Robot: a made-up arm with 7 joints.
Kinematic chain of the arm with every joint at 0, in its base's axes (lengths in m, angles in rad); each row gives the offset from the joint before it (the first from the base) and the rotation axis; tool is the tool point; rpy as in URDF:
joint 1: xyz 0 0 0.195 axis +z
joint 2: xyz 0 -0.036 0.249 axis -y
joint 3: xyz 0 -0.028 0.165 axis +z
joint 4: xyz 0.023 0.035 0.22 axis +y
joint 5: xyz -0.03 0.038 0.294 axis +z
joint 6: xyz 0 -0.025 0.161 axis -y
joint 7: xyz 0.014 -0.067 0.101 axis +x
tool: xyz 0 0 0 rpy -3.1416 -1.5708 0
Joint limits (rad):
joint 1: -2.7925..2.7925
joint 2: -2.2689..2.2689
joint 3: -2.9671..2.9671
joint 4: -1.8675..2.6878
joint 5: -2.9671..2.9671
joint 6: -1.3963..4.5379
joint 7: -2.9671..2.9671
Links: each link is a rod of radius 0.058 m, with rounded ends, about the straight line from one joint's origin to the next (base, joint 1, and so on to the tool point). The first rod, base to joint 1, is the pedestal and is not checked.
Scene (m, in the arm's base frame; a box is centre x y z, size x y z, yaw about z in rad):
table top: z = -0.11
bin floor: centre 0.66 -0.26 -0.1 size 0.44 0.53 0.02 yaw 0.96
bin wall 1: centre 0.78 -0.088 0 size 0.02 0.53 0.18 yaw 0.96
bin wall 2: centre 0.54 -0.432 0 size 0.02 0.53 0.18 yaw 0.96
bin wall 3: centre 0.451 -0.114 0 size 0.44 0.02 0.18 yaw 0.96
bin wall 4: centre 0.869 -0.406 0 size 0.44 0.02 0.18 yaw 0.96
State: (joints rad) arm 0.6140 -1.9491 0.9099 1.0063 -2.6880 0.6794 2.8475
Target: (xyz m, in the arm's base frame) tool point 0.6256 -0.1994 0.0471
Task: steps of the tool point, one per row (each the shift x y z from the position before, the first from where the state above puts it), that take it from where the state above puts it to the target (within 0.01 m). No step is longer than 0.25 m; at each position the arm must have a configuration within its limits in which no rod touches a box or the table.
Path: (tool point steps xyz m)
1: 0.1751 -0.0950 0.0491
2: 0.1419 -0.1511 0.0401
3: 0.0906 -0.1948 0.0346
4: 0.0244 -0.2197 0.0330
5: -0.0501 -0.2194 0.0345
6: 0.0071 -0.0048 -0.0959
7: -0.0071 0.0048 -0.0994

